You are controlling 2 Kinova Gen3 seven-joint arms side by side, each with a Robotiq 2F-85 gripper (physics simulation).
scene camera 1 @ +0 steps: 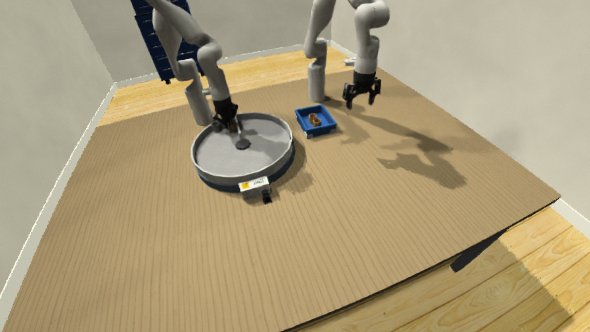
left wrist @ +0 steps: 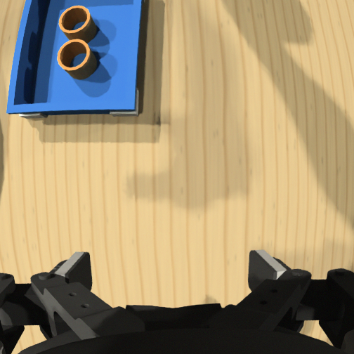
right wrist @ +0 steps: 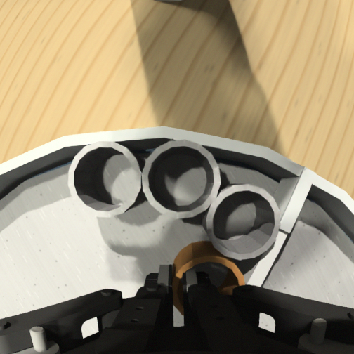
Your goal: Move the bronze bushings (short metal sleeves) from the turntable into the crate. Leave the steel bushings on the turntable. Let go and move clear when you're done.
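Places are measured from the left arm's base along level axes (x ahead, y left, z up), in millimetres.
Pixels of known places: left gripper, fingertip midpoint: (scene camera 1: 359,106); right gripper, fingertip midpoint: (scene camera 1: 229,128); left arm's base at its link origin: (scene camera 1: 316,98); right arm's base at its link origin: (scene camera 1: 205,120).
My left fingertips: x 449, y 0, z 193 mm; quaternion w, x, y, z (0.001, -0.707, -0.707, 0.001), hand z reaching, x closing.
For each thing: its top centre in the pictures, then the offset to it from my left fingertips. "spot": a spot on its surface instead.
- bronze bushing at its top centre: (scene camera 1: 231,123) dx -244, dy -491, dz -102 mm
- turntable at a spot on its surface: (scene camera 1: 265,160) spot: dx +13, dy -396, dz -140 mm
- blue crate at its top centre: (scene camera 1: 314,116) dx -208, dy -104, dz -143 mm
- small control box at its top centre: (scene camera 1: 253,183) dx +118, dy -461, dz -135 mm
My right gripper (scene camera 1: 228,125) (right wrist: 177,279) is shut on the wall of a bronze bushing (scene camera 1: 233,128) (right wrist: 196,251), one finger inside the bore and one outside, at the turntable (scene camera 1: 265,160) (right wrist: 47,245). Whether the bushing touches the turntable surface cannot be told. Three steel bushings (right wrist: 86,191) (right wrist: 161,172) (right wrist: 252,241) stand along the rim in the right wrist view. Two bronze bushings (scene camera 1: 312,116) (scene camera 1: 317,122) (left wrist: 83,33) (left wrist: 87,68) stand upright in the blue crate (scene camera 1: 323,130) (left wrist: 120,50). My left gripper (scene camera 1: 360,103) (left wrist: 169,270) is open and empty, above the table right of the crate.
A thin upright divider (right wrist: 295,205) runs inward from the turntable rim, beside the nearest steel bushing. A small control box (scene camera 1: 254,186) sits at the turntable's front. The crate stands right of the turntable. A dark blue rack stands behind the table.
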